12 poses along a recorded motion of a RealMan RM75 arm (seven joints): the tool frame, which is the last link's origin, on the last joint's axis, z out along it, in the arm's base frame.
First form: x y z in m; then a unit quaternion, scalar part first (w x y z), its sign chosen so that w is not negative.
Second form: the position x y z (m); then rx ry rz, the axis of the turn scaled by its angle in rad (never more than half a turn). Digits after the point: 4 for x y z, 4 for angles.
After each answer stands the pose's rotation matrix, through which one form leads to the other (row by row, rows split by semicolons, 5 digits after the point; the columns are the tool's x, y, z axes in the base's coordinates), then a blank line. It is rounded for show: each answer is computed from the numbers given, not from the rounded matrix.
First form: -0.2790 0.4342 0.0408 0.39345 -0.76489 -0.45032 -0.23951
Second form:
-0.2790 0.4342 0.0408 -1.9409 -1.1427 -0.6078
0.47970 0.87735 0.01204; 0.50041 -0.28483 0.81759; 0.72075 -0.38617 -0.57567

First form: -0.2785 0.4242 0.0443 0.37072 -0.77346 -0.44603 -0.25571
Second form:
-0.2785 0.4242 0.0443 -1.9838 -1.1440 -0.6558
0.47134 0.87956 0.06486; 0.50038 -0.32725 0.80158; 0.72626 -0.34536 -0.59436

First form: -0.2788 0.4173 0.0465 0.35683 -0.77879 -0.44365 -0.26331
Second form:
-0.2788 0.4173 0.0465 -2.0107 -1.1454 -0.6798
0.46768 0.87894 0.09351; 0.50311 -0.35169 0.78943; 0.72674 -0.32216 -0.60668

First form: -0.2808 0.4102 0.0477 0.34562 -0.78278 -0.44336 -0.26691
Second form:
-0.2808 0.4102 0.0477 -2.0319 -1.1509 -0.6928
0.46439 0.87860 0.11139; 0.50960 -0.36796 0.77776; 0.72433 -0.30441 -0.61861

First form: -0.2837 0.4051 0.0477 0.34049 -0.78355 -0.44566 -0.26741
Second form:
-0.2837 0.4051 0.0477 -2.0390 -1.1597 -0.6959
0.45976 0.88049 0.11557; 0.51629 -0.37091 0.77193; 0.72254 -0.29523 -0.62512

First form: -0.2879 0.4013 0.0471 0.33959 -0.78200 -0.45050 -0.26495
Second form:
-0.2879 0.4013 0.0471 -2.0358 -1.1728 -0.6898
0.45370 0.88454 0.10841; 0.52464 -0.36345 0.76984; 0.72036 -0.29240 -0.62896

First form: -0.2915 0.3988 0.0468 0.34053 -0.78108 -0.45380 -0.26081
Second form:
-0.2915 0.3988 0.0468 -2.0325 -1.1809 -0.6787
0.45209 0.88653 0.09836; 0.53128 -0.35621 0.76867; 0.71649 -0.29525 -0.63204

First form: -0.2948 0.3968 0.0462 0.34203 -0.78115 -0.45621 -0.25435
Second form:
-0.2948 0.3968 0.0462 -2.0312 -1.1863 -0.6614
0.45436 0.88673 0.08530; 0.53875 -0.34978 0.76643; 0.70945 -0.30228 -0.63664

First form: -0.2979 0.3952 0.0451 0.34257 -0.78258 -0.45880 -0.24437
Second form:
-0.2979 0.3952 0.0451 -2.0344 -1.1927 -0.6353
0.45957 0.88552 0.06814; 0.55067 -0.34430 0.76041; 0.69682 -0.31194 -0.64586

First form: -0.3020 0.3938 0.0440 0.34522 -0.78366 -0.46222 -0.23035
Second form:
-0.3020 0.3938 0.0440 -2.0346 -1.2000 -0.5980
0.46659 0.88348 0.04190; 0.56540 -0.33436 0.75401; 0.68016 -0.32812 -0.65553

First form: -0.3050 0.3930 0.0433 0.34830 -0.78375 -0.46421 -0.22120
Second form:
-0.3050 0.3930 0.0433 -2.0318 -1.2034 -0.5734
0.47116 0.88174 0.02336; 0.57356 -0.32639 0.75133; 0.67010 -0.34059 -0.65951

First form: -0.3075 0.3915 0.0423 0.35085 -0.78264 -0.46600 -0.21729
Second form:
-0.3075 0.3915 0.0423 -2.0264 -1.2066 -0.5626
0.47125 0.88190 0.01313; 0.57695 -0.31949 0.75170; 0.66712 -0.34667 -0.65938

